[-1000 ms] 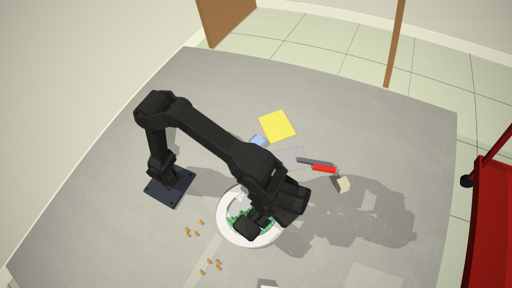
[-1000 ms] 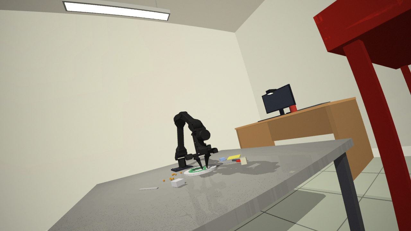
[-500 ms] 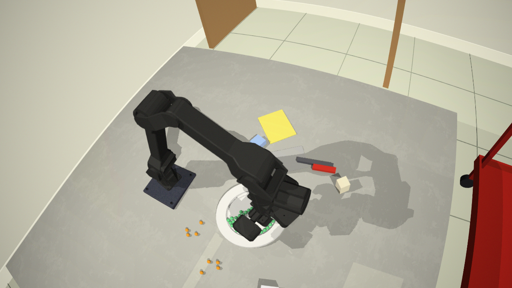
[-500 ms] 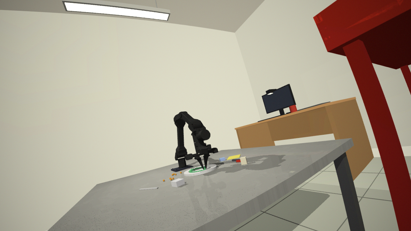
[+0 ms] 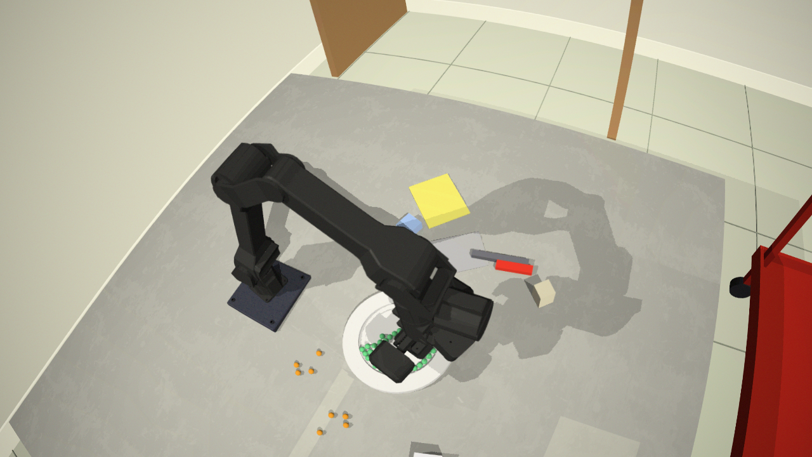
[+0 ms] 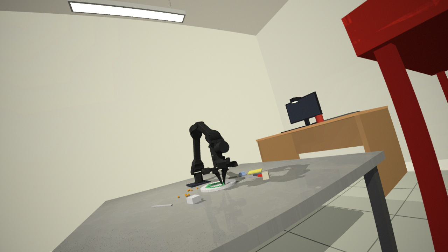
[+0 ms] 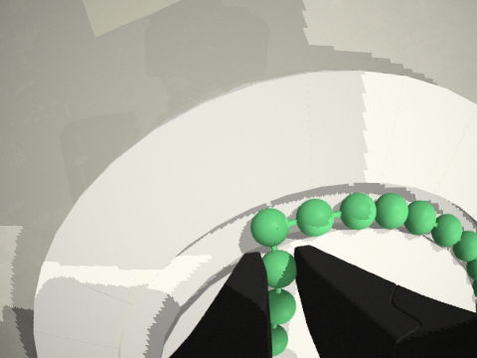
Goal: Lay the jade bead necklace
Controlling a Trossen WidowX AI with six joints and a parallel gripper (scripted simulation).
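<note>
The inner disc lies 50 mm behind my gripper tip, 10 mm to the right of it and 10 mm below it. From my gripper tip the other things lie so: grey sheet 190 mm to the left, 70 mm behind, 20 mm below; then red bar 220 mm to the left, 20 mm ahead, 10 mm below; then bead board 50 mm behind, 10 mm to the right, 10 mm below.
</note>
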